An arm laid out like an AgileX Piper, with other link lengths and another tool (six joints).
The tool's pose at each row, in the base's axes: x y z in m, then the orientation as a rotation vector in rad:
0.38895 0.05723 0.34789 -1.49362 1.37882 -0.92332
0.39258 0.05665 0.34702 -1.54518 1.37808 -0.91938
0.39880 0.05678 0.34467 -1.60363 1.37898 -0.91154
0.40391 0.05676 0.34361 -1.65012 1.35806 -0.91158
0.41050 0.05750 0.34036 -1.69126 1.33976 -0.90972
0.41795 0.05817 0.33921 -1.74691 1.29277 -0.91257
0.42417 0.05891 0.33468 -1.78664 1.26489 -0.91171
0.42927 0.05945 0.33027 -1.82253 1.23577 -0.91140
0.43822 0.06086 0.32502 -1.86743 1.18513 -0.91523
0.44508 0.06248 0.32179 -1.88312 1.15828 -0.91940
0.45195 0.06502 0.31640 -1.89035 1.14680 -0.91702
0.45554 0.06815 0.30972 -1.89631 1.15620 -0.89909
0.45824 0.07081 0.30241 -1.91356 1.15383 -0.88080
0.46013 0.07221 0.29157 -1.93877 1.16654 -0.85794
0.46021 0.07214 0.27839 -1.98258 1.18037 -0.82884
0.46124 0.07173 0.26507 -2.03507 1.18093 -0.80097
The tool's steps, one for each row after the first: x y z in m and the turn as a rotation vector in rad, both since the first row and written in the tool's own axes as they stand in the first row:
0.00100 -0.00042 0.00362 -0.03385 -0.00434 -0.03064
0.00164 -0.00033 0.01024 -0.07428 -0.00964 -0.06325
0.00226 -0.00108 0.01537 -0.09305 -0.02211 -0.09896
0.00237 -0.00027 0.02270 -0.11059 -0.03372 -0.12969
0.00255 -0.00172 0.03013 -0.12159 -0.05825 -0.18116
0.00267 0.00042 0.03756 -0.13377 -0.07366 -0.21489
0.00287 0.00283 0.04387 -0.14296 -0.08909 -0.24705
0.00264 0.00471 0.05417 -0.14671 -0.11314 -0.29439
0.00191 0.00541 0.06186 -0.14290 -0.12469 -0.31560
0.00034 0.00814 0.07039 -0.14280 -0.13223 -0.32324
-0.00211 0.01320 0.07637 -0.15642 -0.13805 -0.31579
-0.00416 0.01916 0.08167 -0.17214 -0.14987 -0.31951
-0.00491 0.02871 0.08726 -0.20214 -0.15522 -0.32075
-0.00430 0.04107 0.09179 -0.24733 -0.16185 -0.33062
-0.00324 0.05324 0.09721 -0.29182 -0.17365 -0.35137

